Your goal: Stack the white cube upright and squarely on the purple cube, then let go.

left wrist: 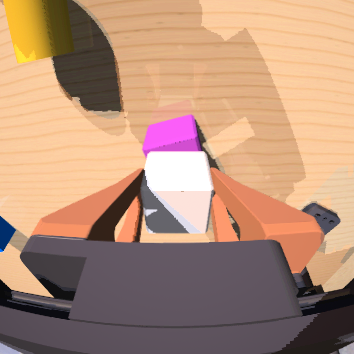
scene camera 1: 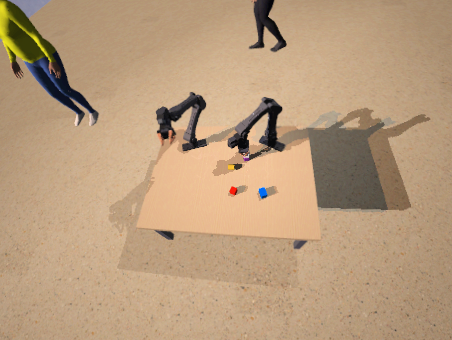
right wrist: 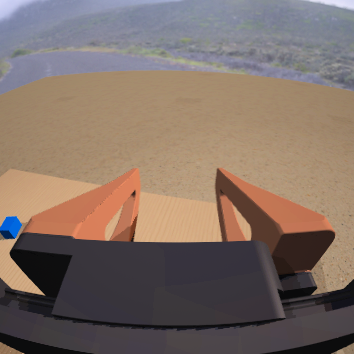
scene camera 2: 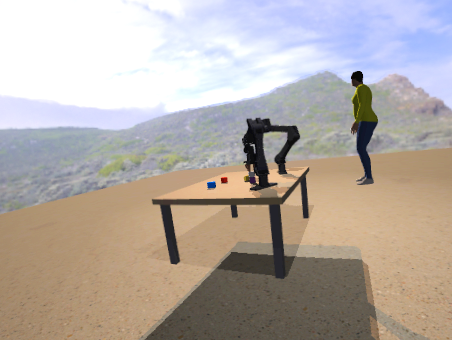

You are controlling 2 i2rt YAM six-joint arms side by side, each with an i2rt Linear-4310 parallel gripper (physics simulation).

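My left gripper (scene camera 1: 244, 152) (left wrist: 176, 176) is shut on the white cube (scene camera 2: 251, 174) (left wrist: 178, 175), which sits upright between its fingertips. The purple cube (scene camera 1: 246, 159) (scene camera 2: 252, 180) (left wrist: 171, 132) is on the table, below the white cube. In the left wrist view it shows past the white cube's far edge and is turned slightly relative to it. The white cube hides part of it, and I cannot tell if the two touch. My right gripper (scene camera 1: 166, 141) (right wrist: 177, 176) is open and empty, at the left in scene camera 1, far from both cubes.
A yellow cylinder (scene camera 1: 231, 167) (scene camera 2: 246, 178) (left wrist: 40, 30) lies near the purple cube. A red cube (scene camera 1: 233, 191) (scene camera 2: 224, 180) and a blue cube (scene camera 1: 263, 193) (scene camera 2: 211, 185) (left wrist: 4, 234) (right wrist: 10, 227) are farther out on the wooden table (scene camera 1: 190, 215) (scene camera 2: 195, 195).
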